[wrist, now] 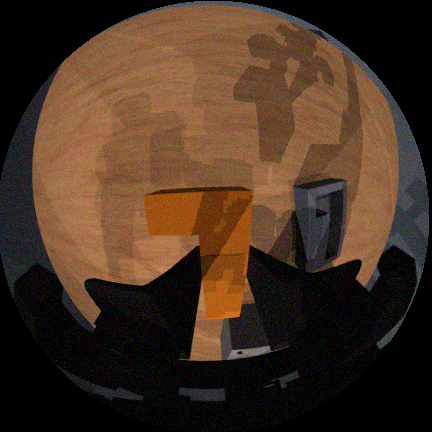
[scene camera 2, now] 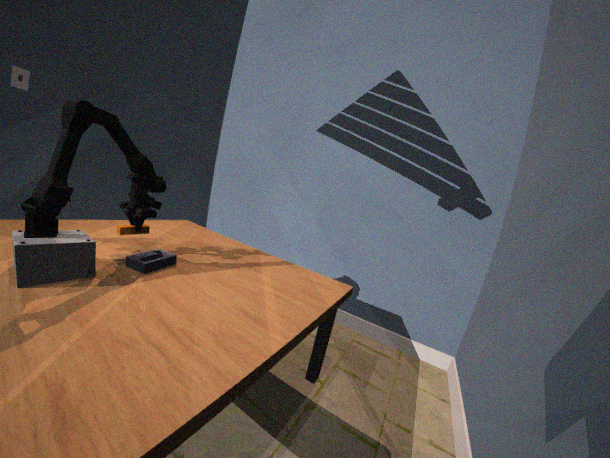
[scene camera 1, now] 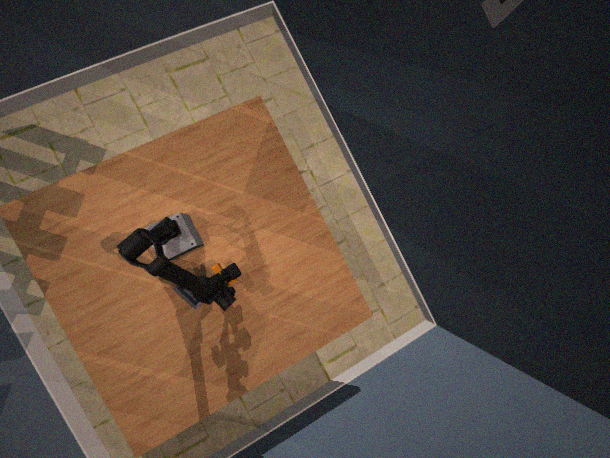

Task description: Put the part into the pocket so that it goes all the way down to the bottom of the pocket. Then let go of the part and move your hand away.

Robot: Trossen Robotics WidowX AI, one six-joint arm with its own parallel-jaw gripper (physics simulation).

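Seen in the pictures: gripper, fingertip midpoint: (wrist: 221, 249) (scene camera 2: 136, 230) (scene camera 1: 223, 277); arm's base, origin of the base link: (scene camera 2: 40, 235) (scene camera 1: 171, 229).
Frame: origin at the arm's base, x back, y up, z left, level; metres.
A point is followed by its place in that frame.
The orange L-shaped part (scene camera 1: 217, 269) @[x -0.242, y -0.002, z 0.102 m] (scene camera 2: 125, 230) @[x -0.241, y -0.014, z 0.084 m] (wrist: 172, 215) @[x -0.315, y -0.002, z 0.137 m] is between the fingers of my gripper (scene camera 1: 228, 287) @[x -0.285, y -0.021, z 0.105 m] (scene camera 2: 139, 227) @[x -0.285, y -0.021, z 0.105 m] (wrist: 221, 249) @[x -0.285, y -0.021, z 0.105 m]. The gripper is shut on its long leg, and the short leg points left in the wrist view. The part hangs a little above the table. The dark grey block (scene camera 1: 190, 299) @[x -0.318, y -0.081, z -0.088 m] (scene camera 2: 137, 264) @[x -0.227, y -0.081, z -0.100 m] (wrist: 305, 225) @[x -0.291, y -0.076, z -0.016 m] with the pocket (scene camera 2: 151, 257) @[x -0.285, y -0.076, z -0.063 m] (wrist: 334, 220) @[x -0.300, y -0.086, z -0.095 m] stands on the table, apart from the part, to its right in the wrist view. In scene camera 1 the arm covers most of the block. The pocket's full outline is hard to make out.
The arm's grey base box (scene camera 1: 187, 237) @[x -0.059, y -0.003, z 0.046 m] (scene camera 2: 55, 262) @[x -0.024, y -0.048, z -0.099 m] (wrist: 250, 353) @[x -0.075, y -0.003, z 0.028 m] stands on the wooden table (scene camera 1: 150, 350) @[x -0.456, y -0.104, z -0.355 m] (scene camera 2: 175, 350) @[x -0.160, y -0.105, z -0.503 m] (wrist: 150, 65) @[x -0.525, y -0.105, z 0.230 m] near the block. Dark shadows of the arm fall across the table. A table edge runs diagonally at the front right in scene camera 2.
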